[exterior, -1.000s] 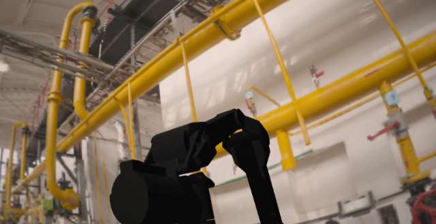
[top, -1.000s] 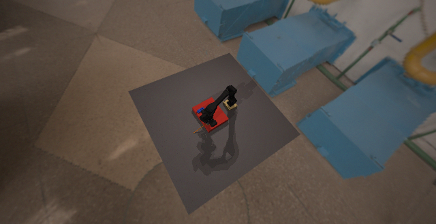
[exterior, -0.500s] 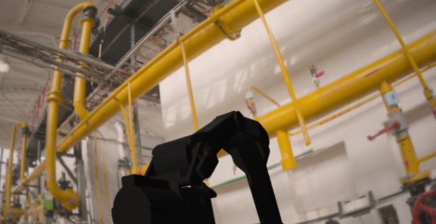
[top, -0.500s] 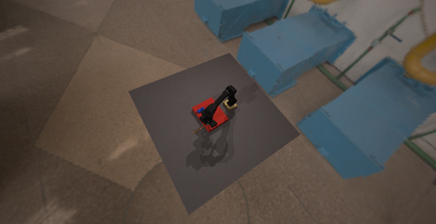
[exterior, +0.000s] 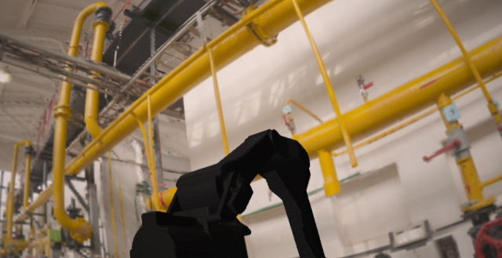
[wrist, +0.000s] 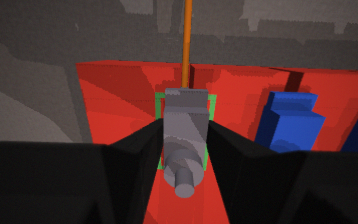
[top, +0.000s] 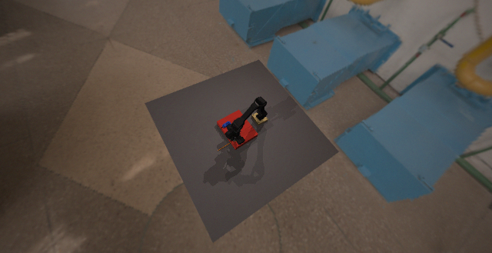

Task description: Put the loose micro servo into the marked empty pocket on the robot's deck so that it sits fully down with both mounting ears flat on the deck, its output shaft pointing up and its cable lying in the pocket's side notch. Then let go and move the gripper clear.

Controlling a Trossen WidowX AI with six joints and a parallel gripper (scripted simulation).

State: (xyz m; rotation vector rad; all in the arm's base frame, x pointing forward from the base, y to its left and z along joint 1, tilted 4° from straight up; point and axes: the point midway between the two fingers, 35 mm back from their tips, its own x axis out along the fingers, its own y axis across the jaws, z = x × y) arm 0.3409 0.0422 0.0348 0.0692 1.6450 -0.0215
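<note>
The red deck is 13 cm behind my gripper tip, 7 cm to the right of it and 3 cm below it.
</note>
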